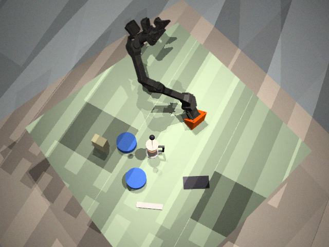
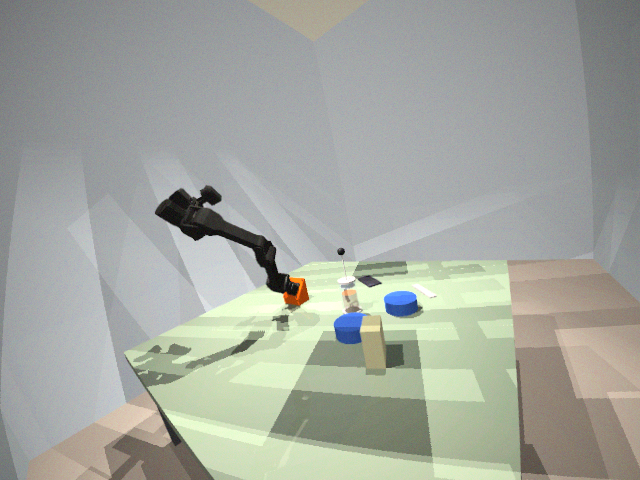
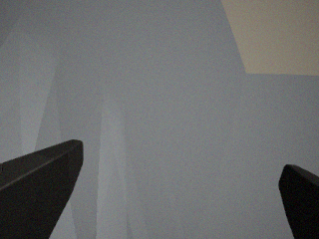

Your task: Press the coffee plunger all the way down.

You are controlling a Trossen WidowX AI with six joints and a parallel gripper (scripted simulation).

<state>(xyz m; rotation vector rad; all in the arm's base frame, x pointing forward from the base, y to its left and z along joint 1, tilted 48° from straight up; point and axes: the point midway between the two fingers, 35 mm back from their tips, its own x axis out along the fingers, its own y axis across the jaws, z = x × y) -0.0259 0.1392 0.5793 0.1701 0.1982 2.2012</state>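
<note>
My gripper tip is 46 cm above the coffee press, 34 cm to the right of it and 34 cm short of it. From my gripper tip the other things lie so: dark flat plate 63 cm to the left, 58 cm below, 26 cm ahead.
</note>
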